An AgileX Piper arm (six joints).
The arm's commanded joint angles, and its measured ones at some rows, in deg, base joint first. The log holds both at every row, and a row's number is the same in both.
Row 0, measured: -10.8 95.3 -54.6 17.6 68.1 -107.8
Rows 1 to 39, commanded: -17.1 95.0 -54.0 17.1 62.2 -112.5; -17.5 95.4 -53.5 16.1 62.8 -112.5; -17.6 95.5 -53.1 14.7 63.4 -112.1; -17.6 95.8 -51.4 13.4 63.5 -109.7; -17.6 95.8 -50.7 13.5 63.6 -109.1; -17.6 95.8 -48.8 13.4 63.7 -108.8; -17.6 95.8 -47.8 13.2 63.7 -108.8; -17.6 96.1 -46.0 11.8 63.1 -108.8; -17.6 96.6 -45.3 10.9 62.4 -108.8; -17.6 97.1 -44.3 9.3 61.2 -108.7; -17.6 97.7 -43.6 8.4 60.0 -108.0; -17.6 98.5 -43.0 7.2 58.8 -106.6; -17.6 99.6 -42.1 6.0 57.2 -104.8; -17.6 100.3 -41.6 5.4 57.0 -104.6; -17.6 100.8 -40.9 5.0 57.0 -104.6; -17.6 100.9 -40.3 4.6 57.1 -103.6; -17.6 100.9 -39.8 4.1 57.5 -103.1; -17.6 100.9 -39.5 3.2 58.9 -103.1; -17.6 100.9 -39.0 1.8 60.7 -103.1; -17.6 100.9 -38.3 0.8 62.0 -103.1; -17.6 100.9 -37.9 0.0 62.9 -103.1; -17.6 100.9 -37.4 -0.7 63.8 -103.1; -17.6 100.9 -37.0 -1.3 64.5 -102.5; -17.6 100.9 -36.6 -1.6 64.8 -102.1; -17.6 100.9 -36.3 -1.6 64.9 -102.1; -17.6 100.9 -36.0 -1.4 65.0 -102.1; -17.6 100.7 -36.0 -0.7 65.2 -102.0; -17.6 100.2 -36.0 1.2 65.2 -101.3; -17.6 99.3 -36.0 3.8 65.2 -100.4; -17.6 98.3 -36.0 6.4 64.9 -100.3; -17.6 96.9 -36.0 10.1 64.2 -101.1; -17.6 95.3 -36.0 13.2 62.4 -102.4; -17.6 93.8 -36.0 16.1 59.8 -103.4; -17.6 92.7 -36.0 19.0 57.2 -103.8; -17.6 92.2 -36.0 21.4 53.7 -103.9; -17.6 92.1 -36.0 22.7 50.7 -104.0; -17.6 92.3 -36.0 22.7 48.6 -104.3; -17.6 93.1 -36.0 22.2 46.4 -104.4; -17.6 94.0 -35.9 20.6 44.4 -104.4
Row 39, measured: -17.4 92.8 -36.0 20.3 52.5 -103.1
